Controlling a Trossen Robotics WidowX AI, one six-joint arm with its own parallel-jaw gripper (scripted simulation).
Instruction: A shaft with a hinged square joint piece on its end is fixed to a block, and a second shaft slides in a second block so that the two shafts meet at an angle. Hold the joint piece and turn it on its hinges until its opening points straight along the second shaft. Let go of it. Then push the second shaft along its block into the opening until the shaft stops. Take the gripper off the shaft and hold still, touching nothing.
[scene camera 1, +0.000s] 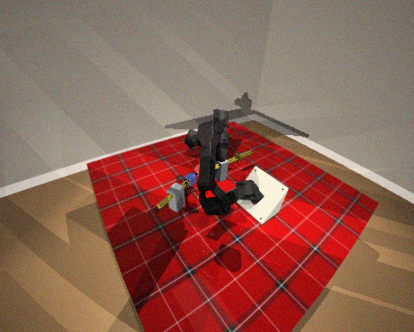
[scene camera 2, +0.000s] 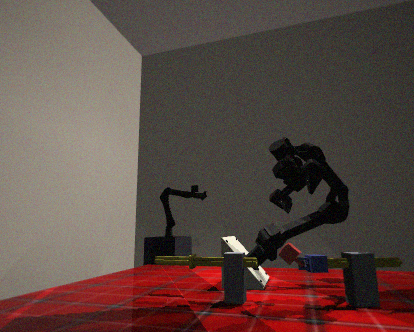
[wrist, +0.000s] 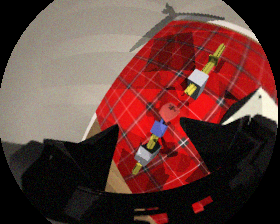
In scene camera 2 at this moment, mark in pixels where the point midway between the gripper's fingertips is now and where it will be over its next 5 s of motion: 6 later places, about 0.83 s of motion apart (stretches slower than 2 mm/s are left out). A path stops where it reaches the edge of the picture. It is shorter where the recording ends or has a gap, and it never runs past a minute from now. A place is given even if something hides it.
My gripper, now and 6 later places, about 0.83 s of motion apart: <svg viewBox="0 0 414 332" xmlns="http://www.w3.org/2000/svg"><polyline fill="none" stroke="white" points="298,203 258,217 259,226 258,231 258,235 276,254 284,263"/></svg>
